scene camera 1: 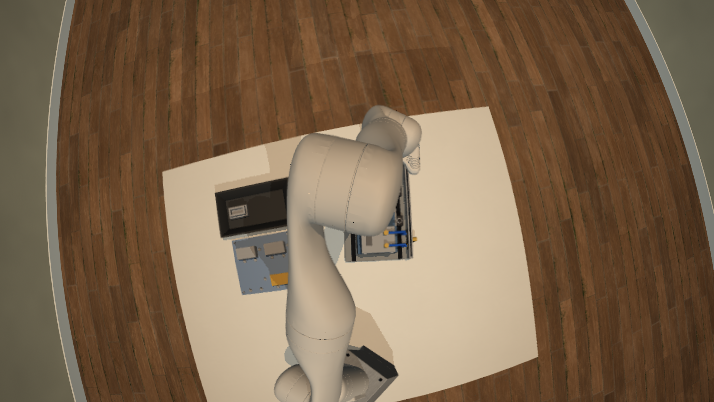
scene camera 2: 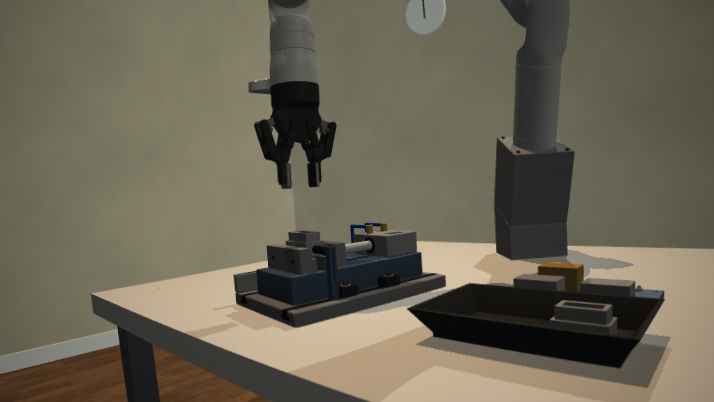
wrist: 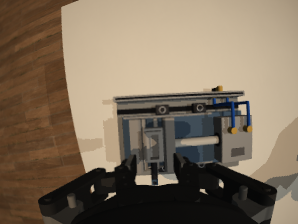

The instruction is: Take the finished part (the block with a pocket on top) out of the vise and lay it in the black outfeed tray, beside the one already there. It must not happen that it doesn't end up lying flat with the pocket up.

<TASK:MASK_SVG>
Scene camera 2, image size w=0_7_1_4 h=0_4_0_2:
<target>gripper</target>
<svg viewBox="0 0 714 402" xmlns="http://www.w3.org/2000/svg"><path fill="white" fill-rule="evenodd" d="M272 85L270 87L271 106L273 109L271 119L264 119L254 124L264 158L277 164L278 183L281 185L281 188L290 189L292 188L291 163L288 163L294 142L301 143L309 162L307 164L309 187L319 187L322 180L321 161L329 158L332 154L337 127L335 122L329 123L321 119L318 111L320 104L319 85L307 81L291 81ZM273 127L278 133L277 144L275 144L272 135Z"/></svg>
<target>finished part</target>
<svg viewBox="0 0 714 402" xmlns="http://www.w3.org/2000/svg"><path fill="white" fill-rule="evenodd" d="M549 320L550 327L617 335L617 317L612 317L611 304L562 300L554 306L555 316Z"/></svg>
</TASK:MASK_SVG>
